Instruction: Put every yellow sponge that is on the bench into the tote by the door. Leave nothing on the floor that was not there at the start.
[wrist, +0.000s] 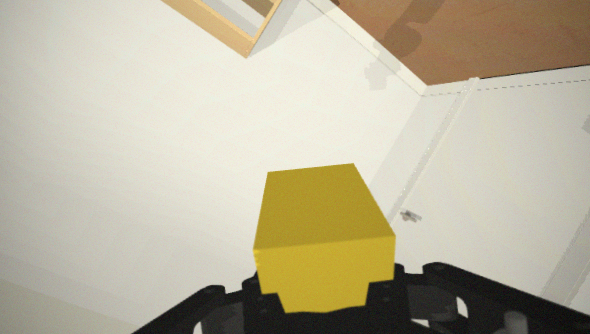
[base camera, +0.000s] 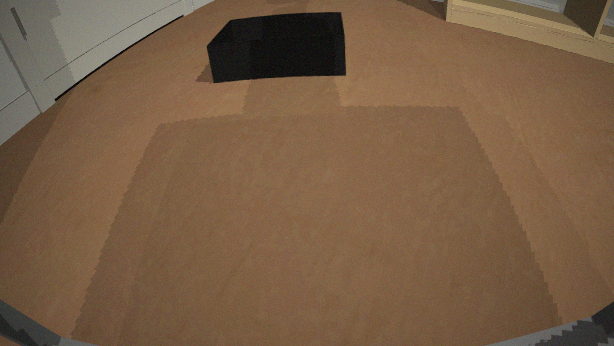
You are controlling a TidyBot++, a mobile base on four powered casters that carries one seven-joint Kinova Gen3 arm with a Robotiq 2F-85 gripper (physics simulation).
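Note:
A yellow sponge (wrist: 324, 215) is held between the fingers of my gripper (wrist: 320, 266), which is shut on it, at the bottom middle of the wrist view. A black tote (base camera: 297, 50) stands on the floor ahead, at the top middle of the base camera view. Its inside is too dark to make out. The tote does not show in the wrist view. The bench does not show in either view.
A white door (wrist: 510, 165) with a small handle is at the right of the wrist view. White panels (base camera: 115, 35) run along the left of the base camera view. A light wooden shelf unit (base camera: 500, 27) (wrist: 220, 25) stands against the wall, right of the tote.

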